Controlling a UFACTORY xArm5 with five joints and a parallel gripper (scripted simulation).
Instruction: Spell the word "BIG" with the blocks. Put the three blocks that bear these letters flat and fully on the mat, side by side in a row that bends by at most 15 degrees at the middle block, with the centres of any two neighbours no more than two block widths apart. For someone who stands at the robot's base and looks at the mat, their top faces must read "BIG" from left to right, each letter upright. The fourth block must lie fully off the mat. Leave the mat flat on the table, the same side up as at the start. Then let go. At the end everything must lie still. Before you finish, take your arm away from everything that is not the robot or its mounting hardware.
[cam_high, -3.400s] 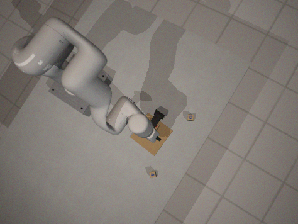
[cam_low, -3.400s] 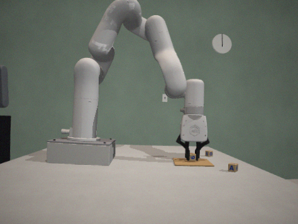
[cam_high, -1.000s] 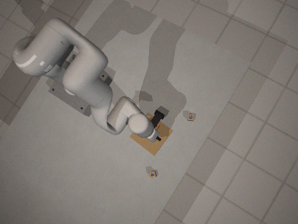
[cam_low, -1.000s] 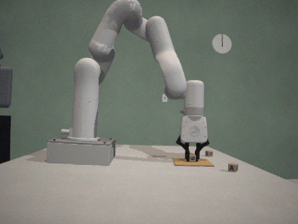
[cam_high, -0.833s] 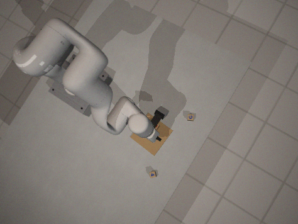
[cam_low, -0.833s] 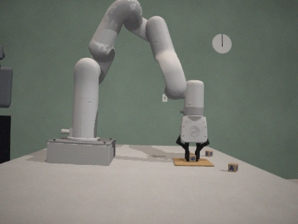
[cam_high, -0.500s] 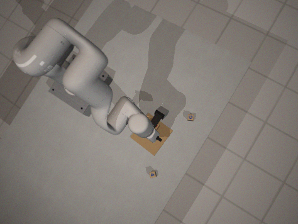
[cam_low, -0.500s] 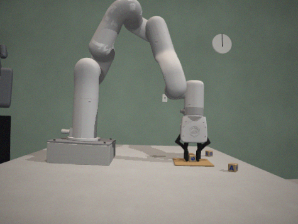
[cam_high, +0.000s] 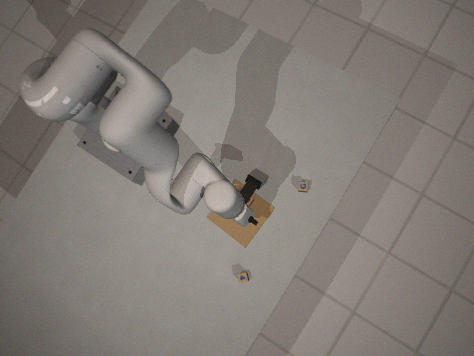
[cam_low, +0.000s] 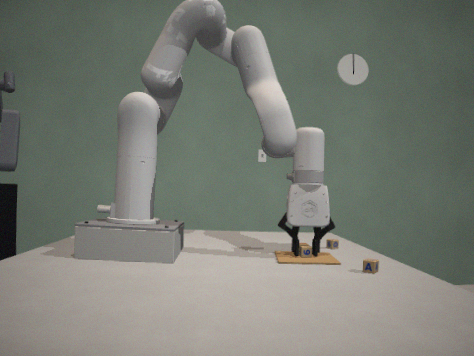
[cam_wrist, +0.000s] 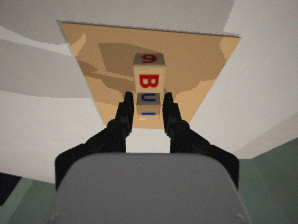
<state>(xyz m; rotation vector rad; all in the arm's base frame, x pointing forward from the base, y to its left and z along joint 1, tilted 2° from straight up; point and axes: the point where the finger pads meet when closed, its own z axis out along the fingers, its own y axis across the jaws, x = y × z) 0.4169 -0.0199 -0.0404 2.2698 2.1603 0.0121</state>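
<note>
Right now my hand is 20 mm above the mat.
</note>
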